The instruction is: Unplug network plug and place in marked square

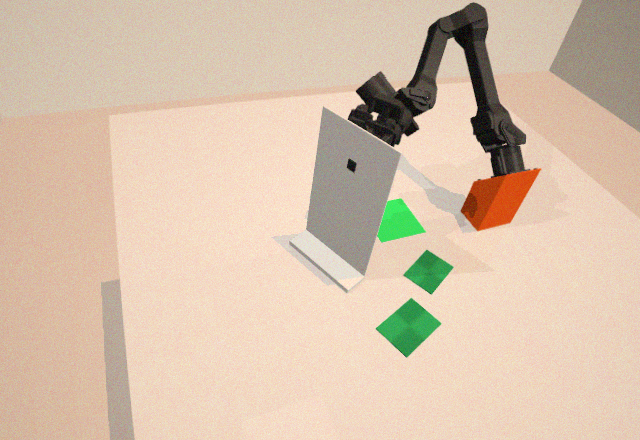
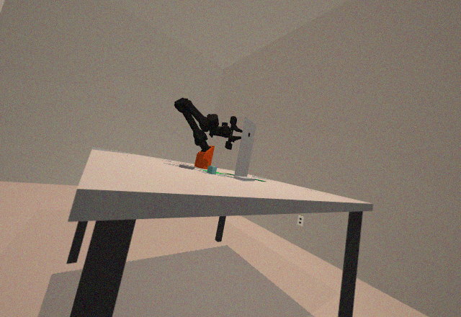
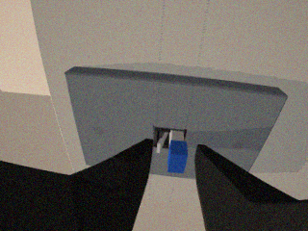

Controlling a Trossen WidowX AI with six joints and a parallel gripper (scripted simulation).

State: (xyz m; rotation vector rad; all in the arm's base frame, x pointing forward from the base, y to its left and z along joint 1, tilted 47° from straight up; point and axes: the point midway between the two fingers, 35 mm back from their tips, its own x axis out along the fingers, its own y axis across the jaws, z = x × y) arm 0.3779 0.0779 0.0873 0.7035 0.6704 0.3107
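Now: gripper tip 24 cm above the bright green square, 16 cm past it and 6 cm to the left of it. From my gripper tip the other things lie so: thin pale tab (1 cm ahead, 1 cm above); then blue plug (right at my gripper tip); then grey upright panel (9 cm below, 2 cm ahead, 1 cm to the left).
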